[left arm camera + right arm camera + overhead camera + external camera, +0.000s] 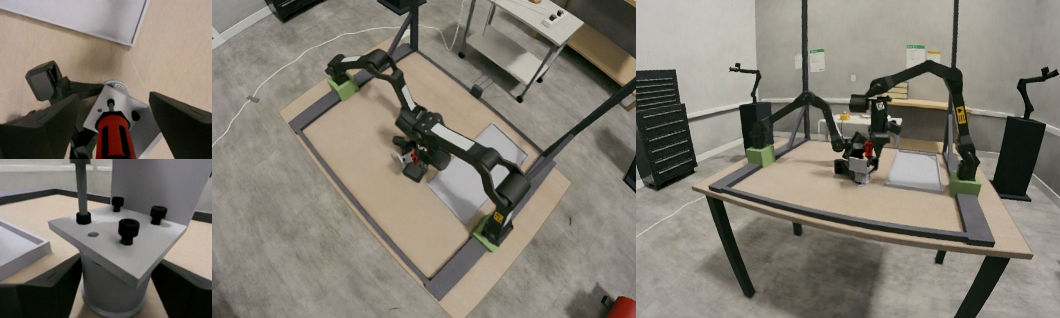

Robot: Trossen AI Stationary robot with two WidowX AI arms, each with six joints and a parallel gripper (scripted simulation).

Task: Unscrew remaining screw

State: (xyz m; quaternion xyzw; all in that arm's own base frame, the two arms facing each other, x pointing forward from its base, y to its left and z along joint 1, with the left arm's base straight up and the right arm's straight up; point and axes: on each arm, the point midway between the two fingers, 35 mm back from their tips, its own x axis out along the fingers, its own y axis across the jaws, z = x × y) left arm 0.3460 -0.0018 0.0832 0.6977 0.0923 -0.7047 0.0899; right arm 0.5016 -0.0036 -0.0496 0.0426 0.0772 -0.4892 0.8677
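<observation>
Now: the red screwdriver 10 mm ahead of my left hand, 30 mm to the right of it and 30 mm below it. From my left hand the other things lie so: black screw: 70 mm to the right, 80 mm below; then grey joint module: 20 mm ahead, 50 mm to the right, 120 mm below; then light grey bracket: 20 mm ahead, 50 mm to the right, 70 mm below.
My right gripper is now 20 mm to the right of the grey joint module, 20 mm short of it and 10 mm above it. From my right hand the other things lie so: black screw: 30 mm above; red screwdriver: 90 mm above, 40 mm to the left, 10 mm ahead; light grey bracket: 40 mm above, 20 mm ahead, 10 mm to the left.
</observation>
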